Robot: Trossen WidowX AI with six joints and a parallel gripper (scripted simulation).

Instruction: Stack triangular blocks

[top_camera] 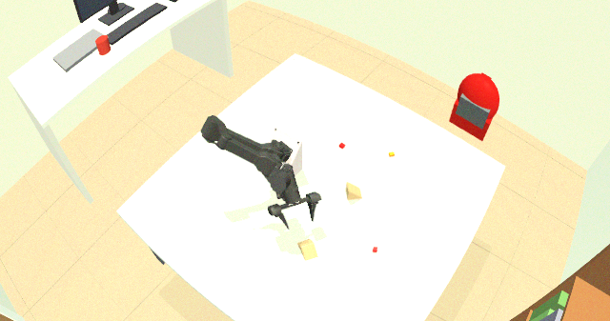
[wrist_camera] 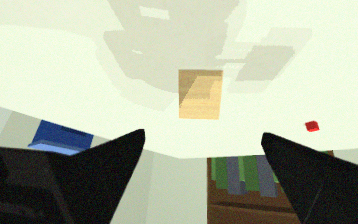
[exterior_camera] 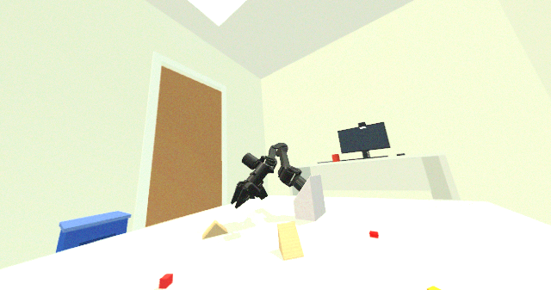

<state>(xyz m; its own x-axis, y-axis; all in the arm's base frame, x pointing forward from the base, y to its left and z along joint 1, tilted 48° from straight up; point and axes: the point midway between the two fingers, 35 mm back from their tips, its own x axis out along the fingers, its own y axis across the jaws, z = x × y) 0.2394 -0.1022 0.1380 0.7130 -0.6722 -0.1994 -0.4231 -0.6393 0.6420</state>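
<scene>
My gripper tip is 60 mm short of the tan triangular block, 30 mm to the left of it and 60 mm above it. The rest, counted from my gripper tip: red bit 250 mm ahead, 130 mm to the left, 80 mm below; then yellow cube 20 mm ahead, 550 mm to the left, 80 mm below.
</scene>
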